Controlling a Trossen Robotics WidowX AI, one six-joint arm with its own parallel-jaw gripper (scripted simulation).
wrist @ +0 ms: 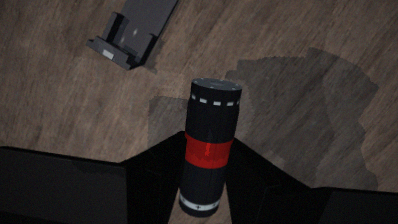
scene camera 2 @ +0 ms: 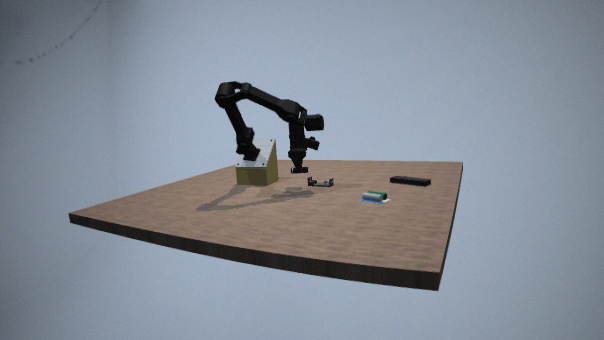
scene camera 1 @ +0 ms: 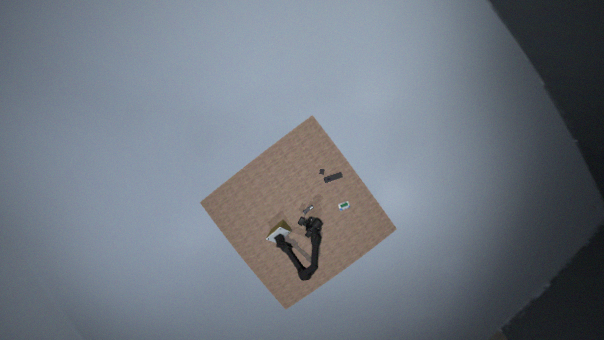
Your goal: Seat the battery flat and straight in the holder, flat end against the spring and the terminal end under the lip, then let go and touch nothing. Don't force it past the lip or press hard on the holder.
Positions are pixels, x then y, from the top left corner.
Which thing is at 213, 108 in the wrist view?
A battery.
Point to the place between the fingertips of the gripper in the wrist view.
At 206, 142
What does the gripper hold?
A battery.
